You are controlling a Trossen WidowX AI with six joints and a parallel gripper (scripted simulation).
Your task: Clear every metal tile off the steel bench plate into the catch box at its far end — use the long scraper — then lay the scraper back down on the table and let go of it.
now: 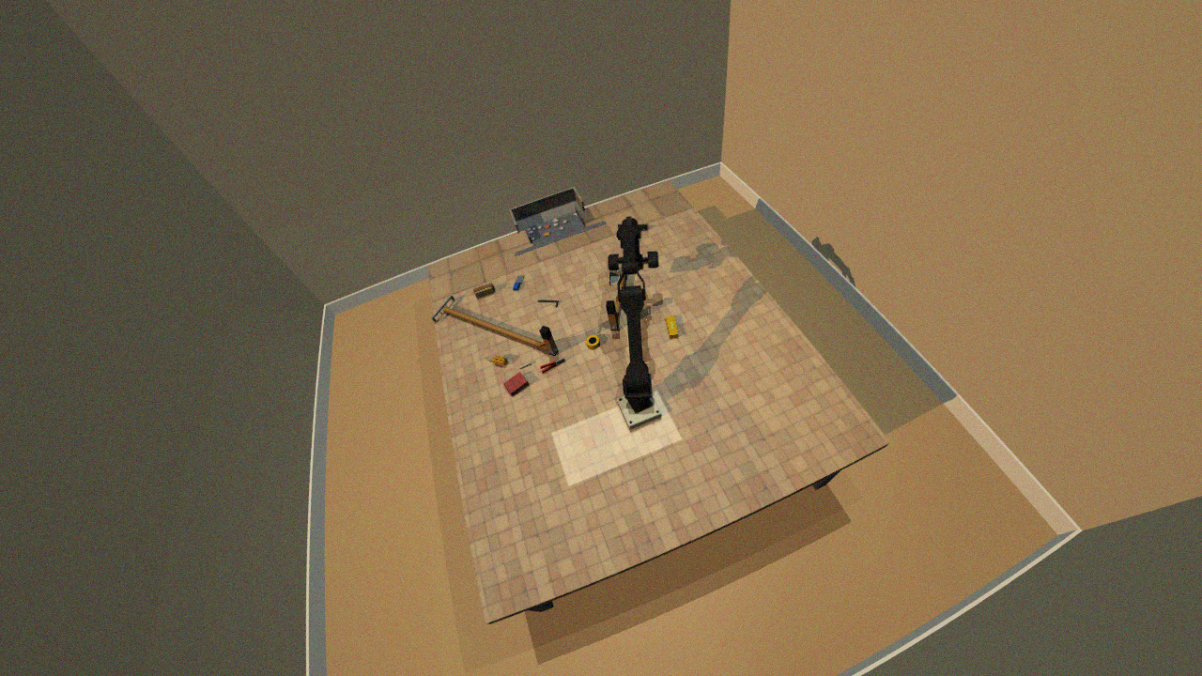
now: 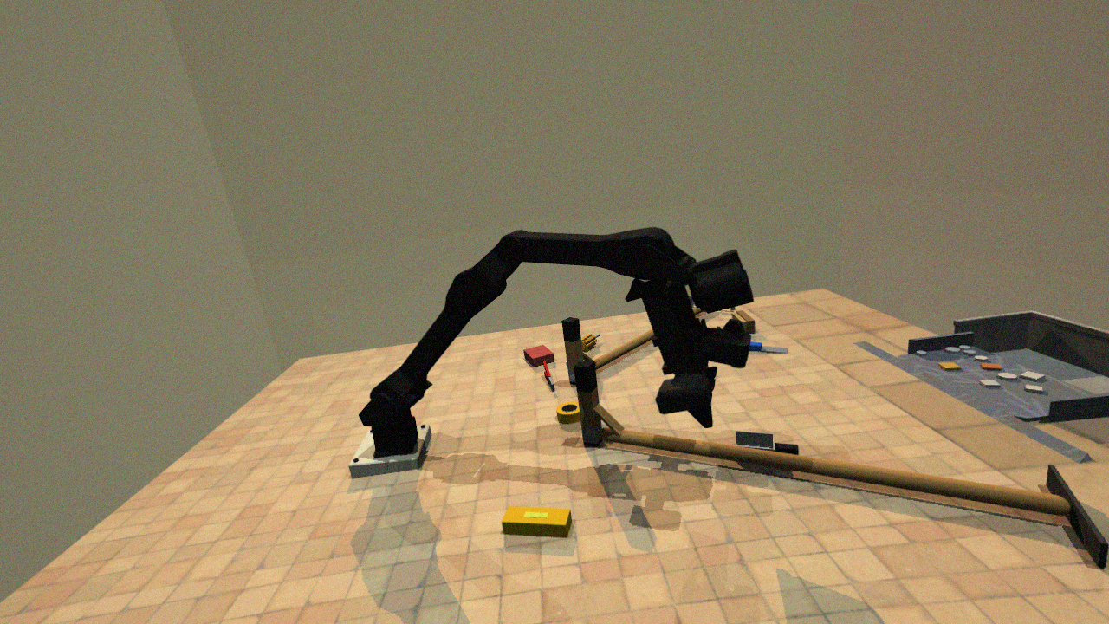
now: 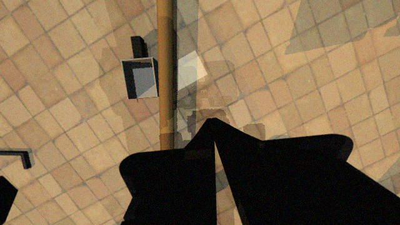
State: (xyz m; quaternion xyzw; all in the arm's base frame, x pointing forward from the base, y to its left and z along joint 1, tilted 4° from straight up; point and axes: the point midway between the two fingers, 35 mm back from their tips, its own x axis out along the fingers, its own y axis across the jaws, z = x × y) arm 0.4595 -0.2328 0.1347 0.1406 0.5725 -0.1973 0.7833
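Now: gripper tip 11 cm short of the small grey box, 4 cm to the right of it and 9 cm above it. Also, from my gripper tip: yellow tape roll (16 cm behind, 27 cm to the left, 8 cm below); then yellow block (25 cm behind, 1 cm to the right, 8 cm below); then hex key (12 cm ahead, 33 cm to the left, 9 cm below).
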